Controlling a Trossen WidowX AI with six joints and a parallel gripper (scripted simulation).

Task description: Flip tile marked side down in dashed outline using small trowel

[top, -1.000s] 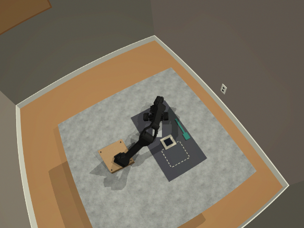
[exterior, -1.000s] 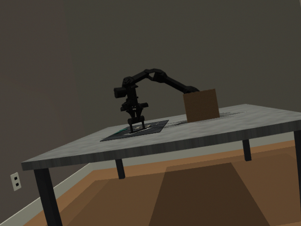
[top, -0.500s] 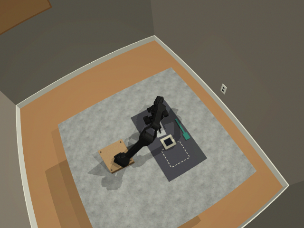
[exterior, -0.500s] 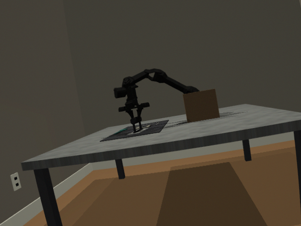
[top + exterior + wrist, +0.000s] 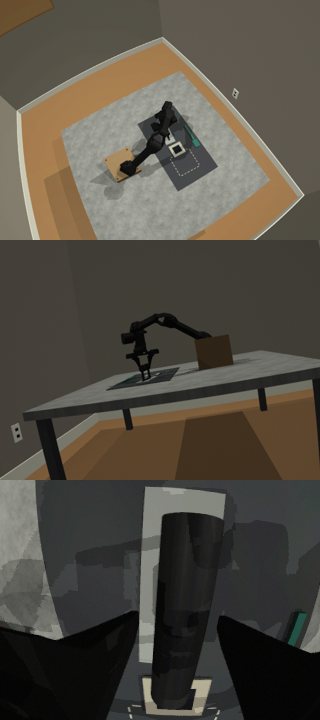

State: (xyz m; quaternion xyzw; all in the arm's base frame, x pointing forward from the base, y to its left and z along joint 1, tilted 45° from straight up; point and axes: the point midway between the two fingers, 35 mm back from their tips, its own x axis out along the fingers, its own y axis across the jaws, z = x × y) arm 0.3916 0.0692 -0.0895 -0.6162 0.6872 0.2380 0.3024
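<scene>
The small trowel is 3 cm below my gripper tip and 2 cm to the right of it. The rest, counted from my gripper tip: dark mat 13 cm to the right, 8 cm below, 1 cm ahead; then cream tile 17 cm to the right, 6 cm below, 1 cm behind; then teal flat tool 16 cm to the right, 14 cm ahead, 6 cm below.
</scene>
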